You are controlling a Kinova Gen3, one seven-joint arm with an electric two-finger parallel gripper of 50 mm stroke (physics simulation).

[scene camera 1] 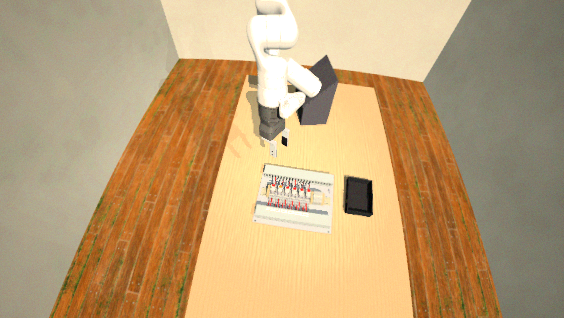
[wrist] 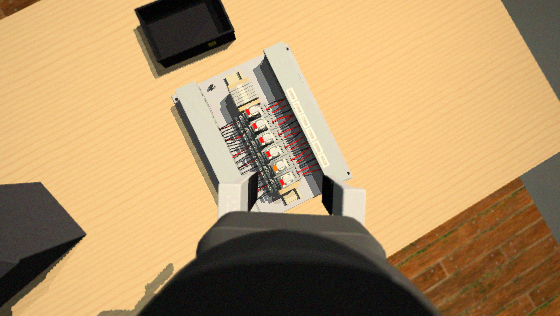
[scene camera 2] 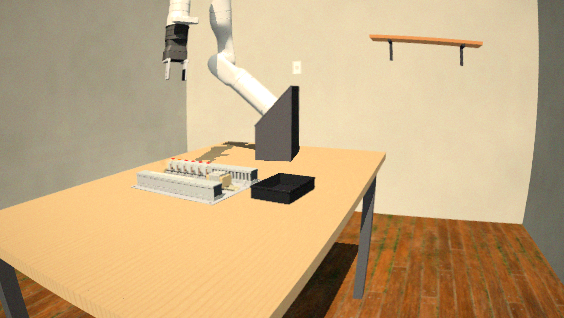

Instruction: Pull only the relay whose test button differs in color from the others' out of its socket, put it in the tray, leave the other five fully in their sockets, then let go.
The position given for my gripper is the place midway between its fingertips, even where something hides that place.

Note:
In view: my gripper [scene camera 2: 175, 79] and a panel [scene camera 1: 325, 209].
My gripper shows as well in scene camera 1 [scene camera 1: 279, 150] and in the wrist view [wrist: 289, 187]. The panel also shows in the wrist view [wrist: 219, 100].

